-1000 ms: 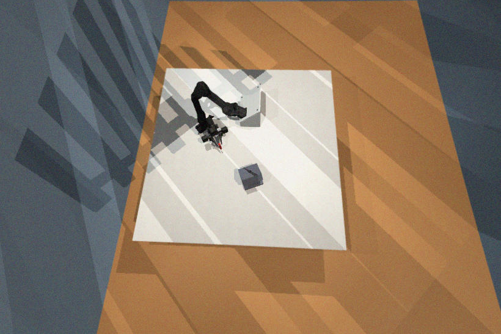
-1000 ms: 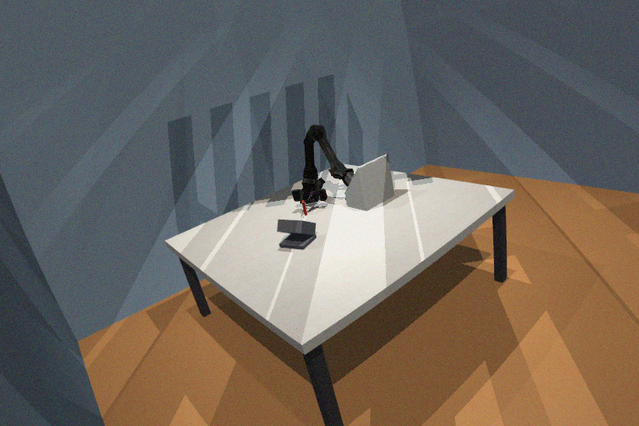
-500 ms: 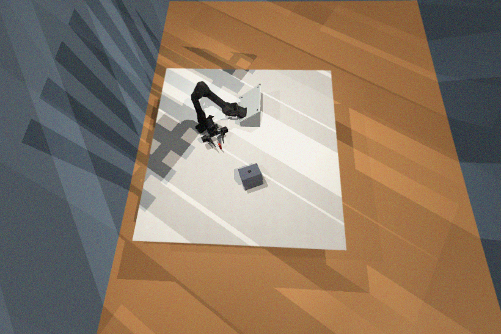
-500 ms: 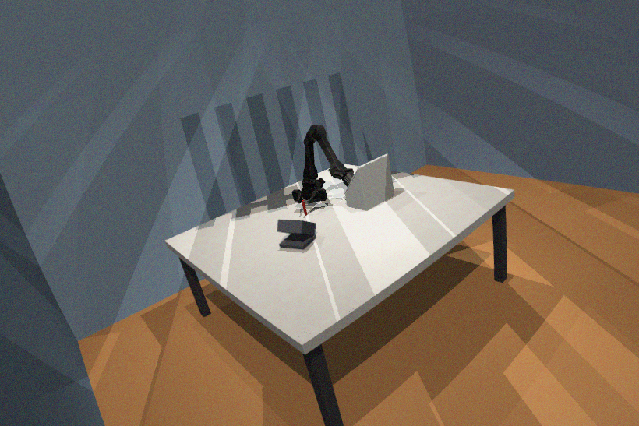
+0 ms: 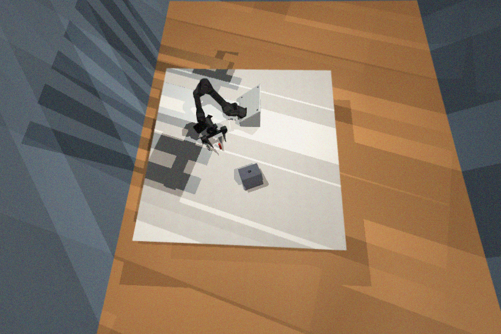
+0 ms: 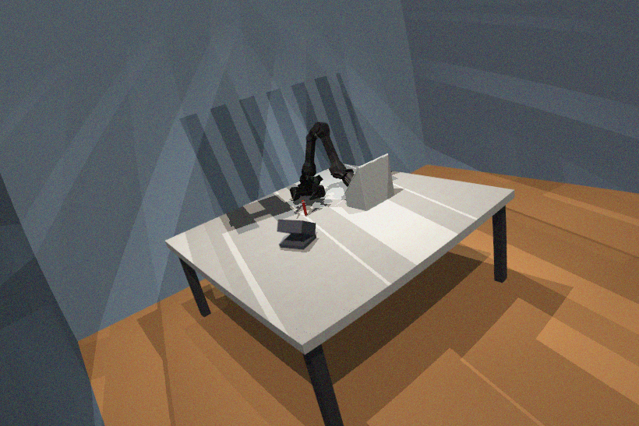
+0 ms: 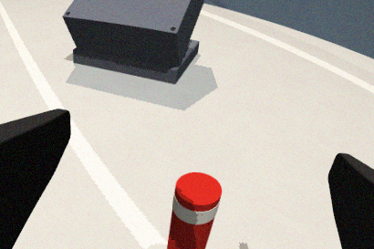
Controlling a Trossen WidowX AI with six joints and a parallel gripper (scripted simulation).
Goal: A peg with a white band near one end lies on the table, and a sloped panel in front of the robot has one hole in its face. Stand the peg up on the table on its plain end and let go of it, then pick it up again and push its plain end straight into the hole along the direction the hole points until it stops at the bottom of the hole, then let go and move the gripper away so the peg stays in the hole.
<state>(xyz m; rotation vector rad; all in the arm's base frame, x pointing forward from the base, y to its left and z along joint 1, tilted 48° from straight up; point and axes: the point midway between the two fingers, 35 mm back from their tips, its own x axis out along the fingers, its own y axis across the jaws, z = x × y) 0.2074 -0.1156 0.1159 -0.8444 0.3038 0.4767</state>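
Now: gripper tip 3 cm above the red peg, 1 cm to the left of it and 1 cm past it. The rest, counted from my gripper tip: grey sloped panel 21 cm to the left, 19 cm ahead, 2 cm below.
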